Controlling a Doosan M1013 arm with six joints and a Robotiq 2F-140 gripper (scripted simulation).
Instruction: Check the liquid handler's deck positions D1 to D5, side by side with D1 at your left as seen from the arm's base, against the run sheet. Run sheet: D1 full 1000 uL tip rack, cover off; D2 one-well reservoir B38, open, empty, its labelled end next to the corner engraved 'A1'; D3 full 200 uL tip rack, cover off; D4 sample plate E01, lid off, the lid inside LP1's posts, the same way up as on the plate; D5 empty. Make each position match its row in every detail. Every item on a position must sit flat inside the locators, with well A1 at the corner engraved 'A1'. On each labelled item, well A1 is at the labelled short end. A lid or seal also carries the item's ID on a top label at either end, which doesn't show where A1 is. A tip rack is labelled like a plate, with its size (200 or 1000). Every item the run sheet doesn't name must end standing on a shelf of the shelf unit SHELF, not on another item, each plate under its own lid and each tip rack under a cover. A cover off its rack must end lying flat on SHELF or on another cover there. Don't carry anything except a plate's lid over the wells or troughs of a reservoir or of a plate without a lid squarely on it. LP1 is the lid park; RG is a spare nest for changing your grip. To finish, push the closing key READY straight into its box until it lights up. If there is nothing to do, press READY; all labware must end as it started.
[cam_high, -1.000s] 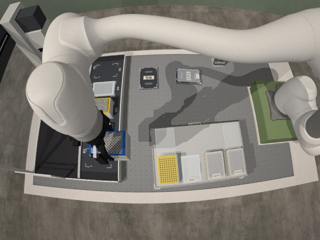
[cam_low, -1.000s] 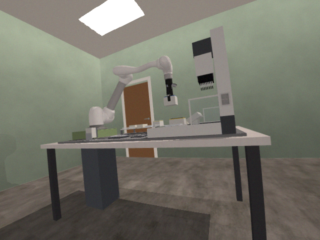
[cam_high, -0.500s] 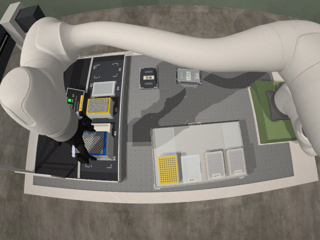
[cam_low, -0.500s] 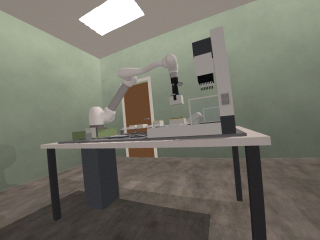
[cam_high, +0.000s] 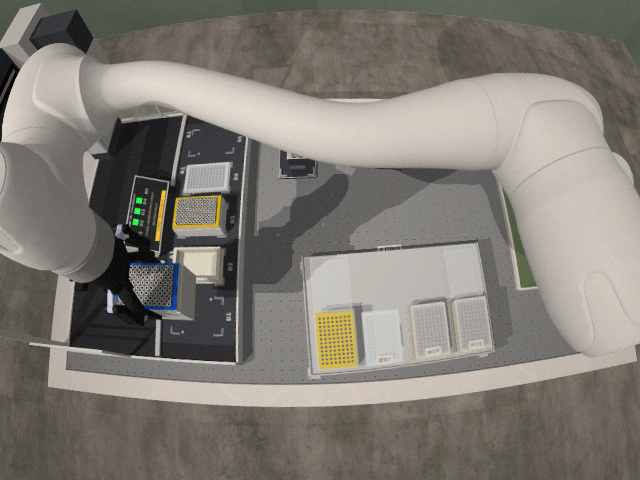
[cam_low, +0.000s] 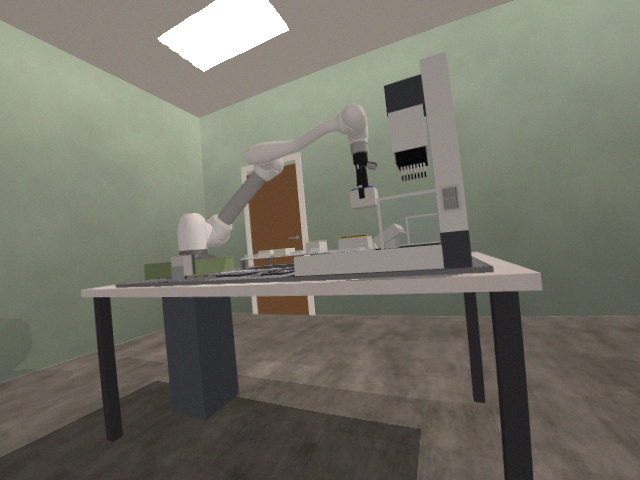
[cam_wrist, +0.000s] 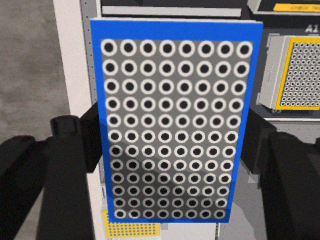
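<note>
The blue-rimmed tip rack lies 1 cm to the left of my hand and 1 cm ahead of it. From my hand the other things lie so: yellow-rimmed tip rack (24 cm to the right, 24 cm below, 2 cm ahead); white sample plate (37 cm to the right, 28 cm below, 1 cm ahead); cream one-well reservoir (27 cm below, 12 cm to the right, 1 cm ahead).
</note>
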